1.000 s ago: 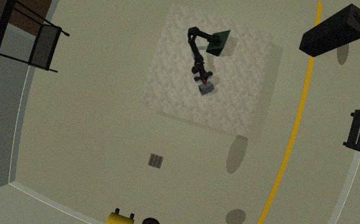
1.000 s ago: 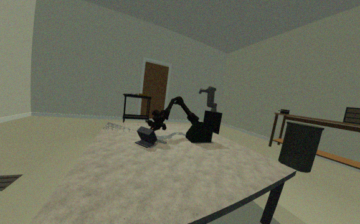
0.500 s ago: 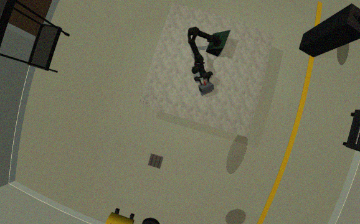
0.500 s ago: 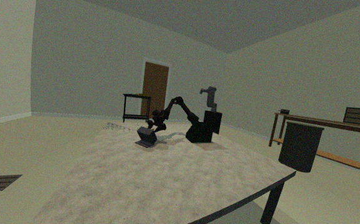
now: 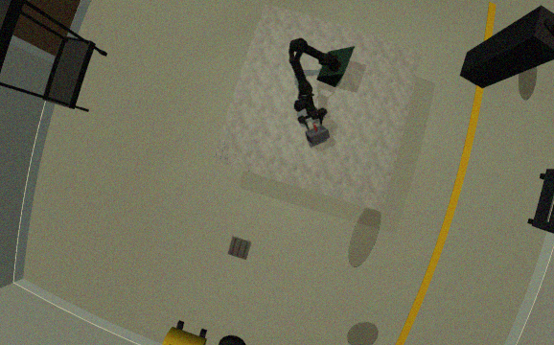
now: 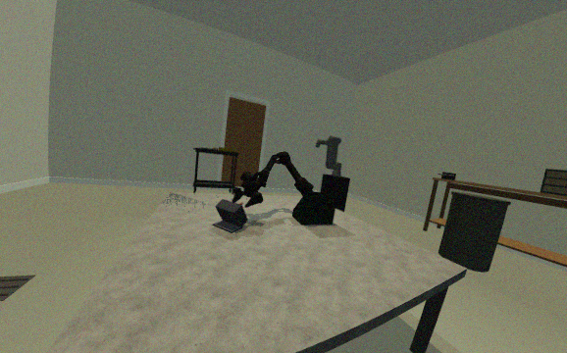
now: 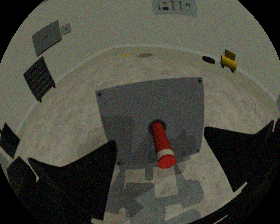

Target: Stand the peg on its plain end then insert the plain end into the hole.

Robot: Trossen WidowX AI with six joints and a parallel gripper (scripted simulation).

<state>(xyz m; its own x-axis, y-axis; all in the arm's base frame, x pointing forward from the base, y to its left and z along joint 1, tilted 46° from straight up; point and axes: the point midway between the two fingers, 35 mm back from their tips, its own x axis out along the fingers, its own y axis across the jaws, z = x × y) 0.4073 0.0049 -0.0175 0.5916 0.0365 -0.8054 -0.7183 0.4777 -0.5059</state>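
The red peg is right at my gripper tip. Also, from my gripper tip: sloped grey panel (4 cm to the left, 3 cm below, 3 cm ahead).
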